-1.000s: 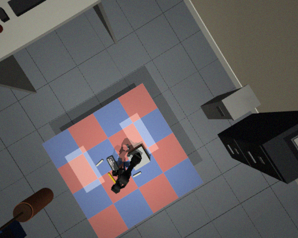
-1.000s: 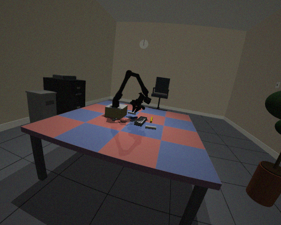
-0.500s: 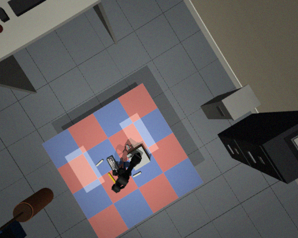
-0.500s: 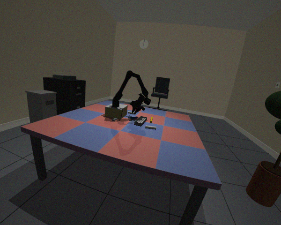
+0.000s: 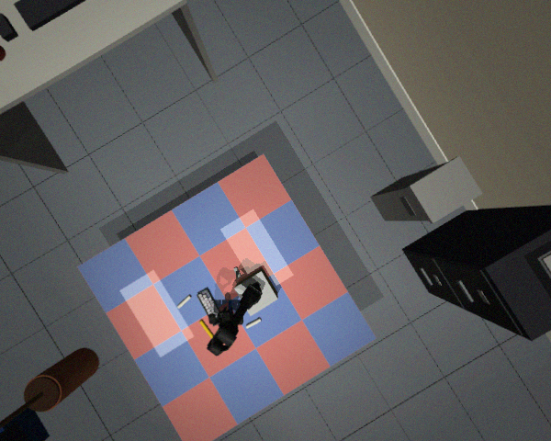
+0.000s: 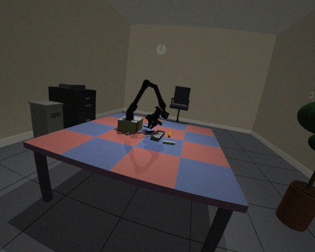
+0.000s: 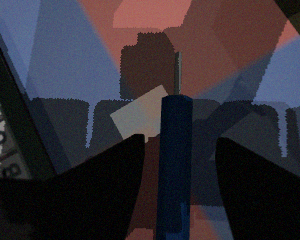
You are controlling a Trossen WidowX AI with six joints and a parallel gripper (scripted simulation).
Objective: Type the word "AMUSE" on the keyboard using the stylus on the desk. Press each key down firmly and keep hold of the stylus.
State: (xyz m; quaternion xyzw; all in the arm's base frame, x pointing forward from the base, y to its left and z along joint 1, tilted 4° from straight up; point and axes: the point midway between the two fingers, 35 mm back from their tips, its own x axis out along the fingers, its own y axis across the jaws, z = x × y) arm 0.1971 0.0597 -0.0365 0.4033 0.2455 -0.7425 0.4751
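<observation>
Now: the blue stylus 1 cm behind my gripper tip, 1 cm to the right of it and 3 cm below it. Round my gripper tip: dark block 12 cm behind, 16 cm to the right, 4 cm below; then yellow bar 18 cm ahead, 9 cm to the left, 3 cm below.
</observation>
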